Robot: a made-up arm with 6 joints.
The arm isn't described. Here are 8 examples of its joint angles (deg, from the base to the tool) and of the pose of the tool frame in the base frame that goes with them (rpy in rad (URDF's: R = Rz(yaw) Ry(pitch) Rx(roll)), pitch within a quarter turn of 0, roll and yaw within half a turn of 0; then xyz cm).
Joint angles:
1: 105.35 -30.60 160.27 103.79 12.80 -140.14
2: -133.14 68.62 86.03 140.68 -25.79 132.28
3: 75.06 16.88 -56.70 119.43 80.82 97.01
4: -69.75 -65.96 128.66 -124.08 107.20 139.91
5: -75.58 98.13 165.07 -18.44 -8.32 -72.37
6: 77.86 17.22 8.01 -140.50 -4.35 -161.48
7: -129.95 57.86 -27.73 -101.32 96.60 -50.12
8: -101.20 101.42 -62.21 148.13 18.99 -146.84
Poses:
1: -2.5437 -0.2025 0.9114 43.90 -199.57 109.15
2: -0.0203 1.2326 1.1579 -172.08 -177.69 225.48
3: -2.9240 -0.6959 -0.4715 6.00 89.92 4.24
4: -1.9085 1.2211 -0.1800 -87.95 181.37 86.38
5: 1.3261 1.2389 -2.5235 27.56 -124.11 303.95
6: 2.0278 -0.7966 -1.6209 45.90 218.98 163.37
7: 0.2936 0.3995 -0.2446 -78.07 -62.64 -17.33
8: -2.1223 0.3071 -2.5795 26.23 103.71 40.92
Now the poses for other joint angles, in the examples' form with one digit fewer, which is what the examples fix.
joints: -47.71 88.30 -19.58 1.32 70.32 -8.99
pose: 0.341 -0.650 -3.052 40.1 -44.2 -61.2
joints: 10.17 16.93 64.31 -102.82 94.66 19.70
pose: -0.987 0.490 1.827 132.2 0.2 316.9
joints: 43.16 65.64 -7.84 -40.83 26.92 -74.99
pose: -0.667 -0.194 -2.590 117.0 94.8 -29.1
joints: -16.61 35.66 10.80 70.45 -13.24 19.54
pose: -3.025 -1.012 1.909 222.4 -66.9 103.2
